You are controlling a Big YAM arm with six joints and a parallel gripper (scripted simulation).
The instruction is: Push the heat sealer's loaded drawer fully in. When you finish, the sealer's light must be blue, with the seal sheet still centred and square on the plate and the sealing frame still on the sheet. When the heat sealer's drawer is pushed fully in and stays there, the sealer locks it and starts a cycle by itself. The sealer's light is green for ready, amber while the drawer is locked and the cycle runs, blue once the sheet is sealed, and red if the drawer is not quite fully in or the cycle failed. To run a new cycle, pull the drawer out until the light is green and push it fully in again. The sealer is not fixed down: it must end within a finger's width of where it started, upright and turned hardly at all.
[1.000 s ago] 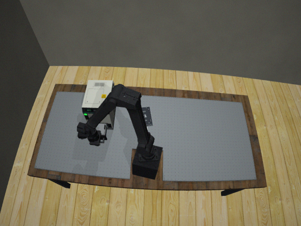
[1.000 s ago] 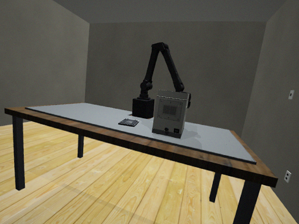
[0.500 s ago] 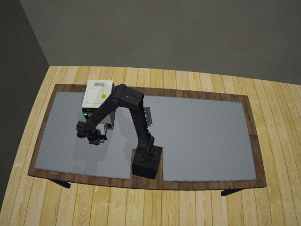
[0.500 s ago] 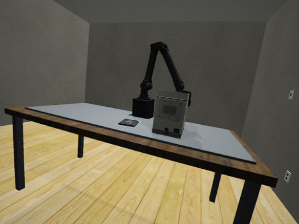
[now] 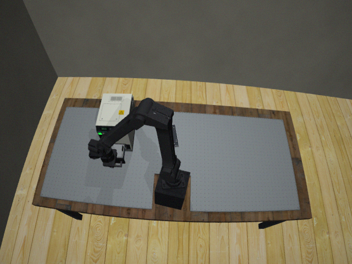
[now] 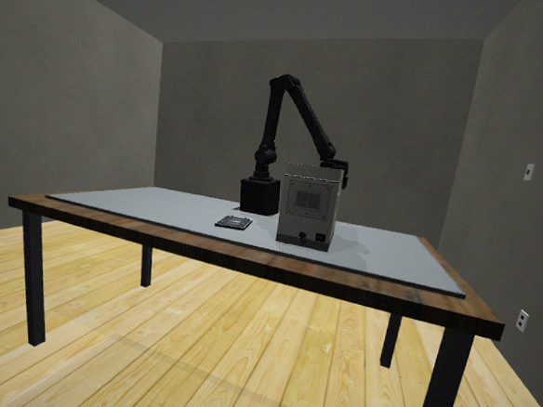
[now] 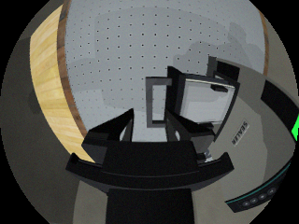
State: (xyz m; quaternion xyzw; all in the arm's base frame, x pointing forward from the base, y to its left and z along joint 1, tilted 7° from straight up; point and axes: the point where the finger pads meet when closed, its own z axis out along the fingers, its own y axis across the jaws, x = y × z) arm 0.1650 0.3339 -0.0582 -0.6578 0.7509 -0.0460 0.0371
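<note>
My hand is 100 mm short of the sealer drawer, 20 mm to the left of it and 50 mm above it.
</note>
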